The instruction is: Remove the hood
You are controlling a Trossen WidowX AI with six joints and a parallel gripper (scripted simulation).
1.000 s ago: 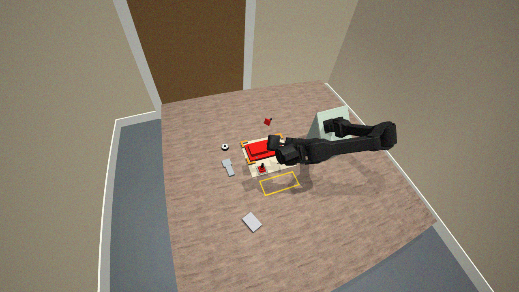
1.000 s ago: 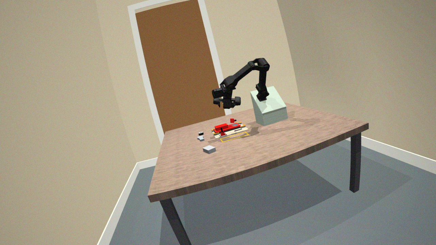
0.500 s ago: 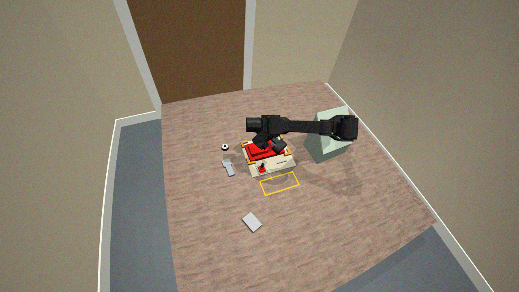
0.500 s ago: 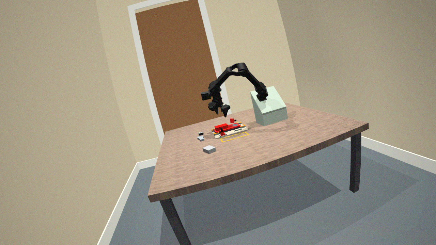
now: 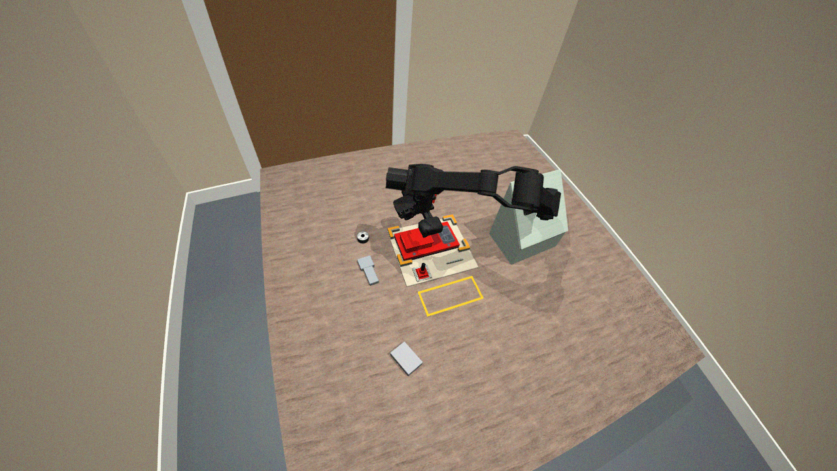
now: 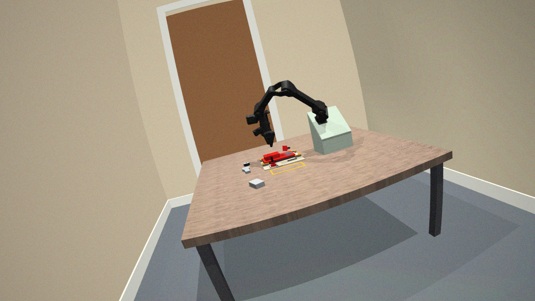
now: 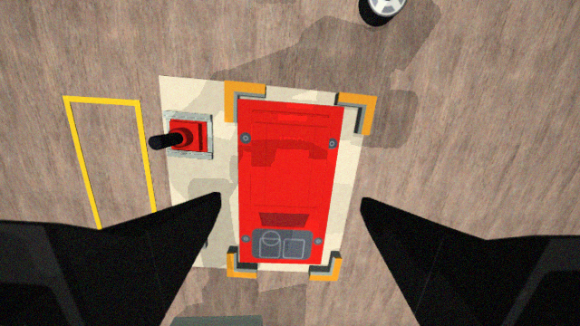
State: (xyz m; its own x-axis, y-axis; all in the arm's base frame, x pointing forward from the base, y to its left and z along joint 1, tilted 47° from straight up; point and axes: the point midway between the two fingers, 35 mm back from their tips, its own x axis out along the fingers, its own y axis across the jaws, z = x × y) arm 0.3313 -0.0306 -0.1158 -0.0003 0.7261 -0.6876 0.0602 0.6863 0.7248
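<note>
My gripper tip is 6 cm above the red hood. Round my gripper tip: small wheel: 16 cm ahead, 9 cm to the right, 10 cm below.
</note>
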